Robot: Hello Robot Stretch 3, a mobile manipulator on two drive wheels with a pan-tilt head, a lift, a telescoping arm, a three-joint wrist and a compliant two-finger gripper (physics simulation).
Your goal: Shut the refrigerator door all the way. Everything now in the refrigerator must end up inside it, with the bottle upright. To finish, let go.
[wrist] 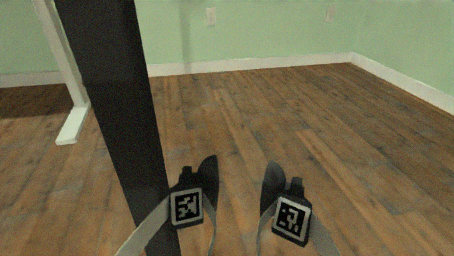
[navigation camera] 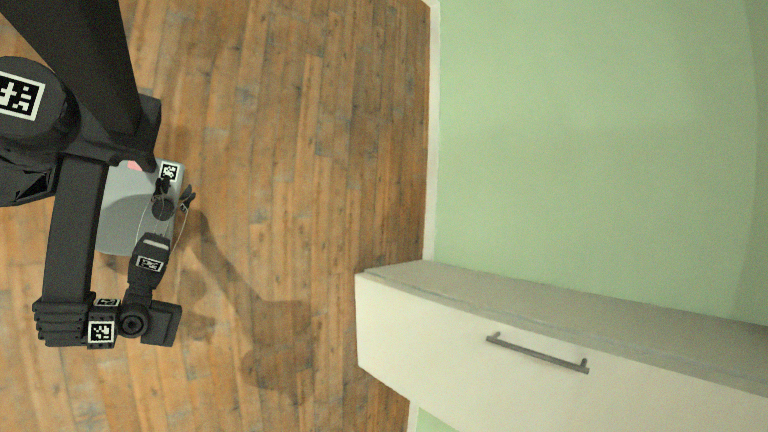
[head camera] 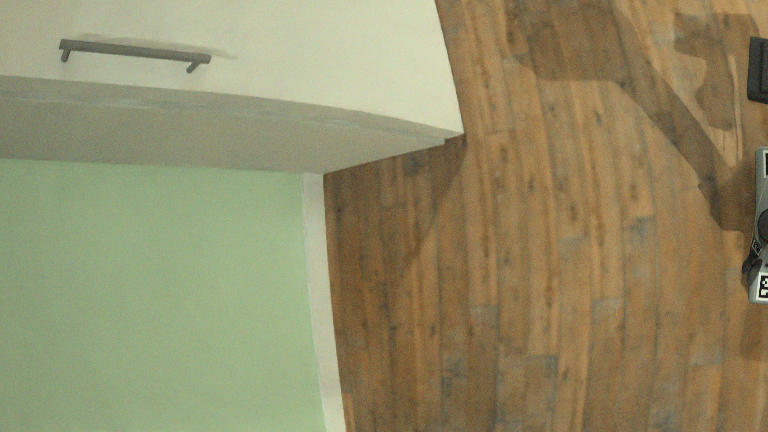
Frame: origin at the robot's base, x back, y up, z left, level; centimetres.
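Seen in the pictures: gripper, between the fingertips: [wrist: 241, 175] [navigation camera: 179, 181] [head camera: 763, 287]; robot's base, origin of its link: [navigation camera: 162, 207].
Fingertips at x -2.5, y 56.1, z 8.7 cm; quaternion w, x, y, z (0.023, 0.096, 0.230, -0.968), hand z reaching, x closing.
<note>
Pixels of each thing's middle, then the offset from my fingertips to it. "spot": a spot on its surface instead. Level surfaces: height alone.
- tall white cabinet with a bar handle, a spot on its surface: [head camera: 134, 51] [navigation camera: 535, 354] spot: dy +49.4, dx -89.8, dz -34.1 cm
- refrigerator, a spot on its surface: [head camera: 322, 69] spot: dy -2.1, dx -97.1, dz -37.8 cm
- Wooden floor, height of its surface: dy -56.0 cm
A tall white cabinet with a bar handle [head camera: 134, 51] [navigation camera: 537, 354], seemingly the refrigerator [head camera: 322, 69] [navigation camera: 429, 333], stands against the green wall. Its front and one side show, with a thin seam between door and body. The door looks closed or nearly so; I cannot tell whether it is fully shut. The inside and the bottle do not show. My gripper [navigation camera: 175, 190] [wrist: 241, 175] is open and empty. In the navigation view it is folded back over my base, well apart from the cabinet.
My base [navigation camera: 120, 214] is under the gripper, with the arm [navigation camera: 75, 231] beside it. The black mast [wrist: 115, 100] crosses the wrist view. Behind it at the left is a white furniture leg [wrist: 70, 125]. Wooden floor [head camera: 537, 268] lies between base and cabinet. Wall outlets [wrist: 211, 16] show far off.
</note>
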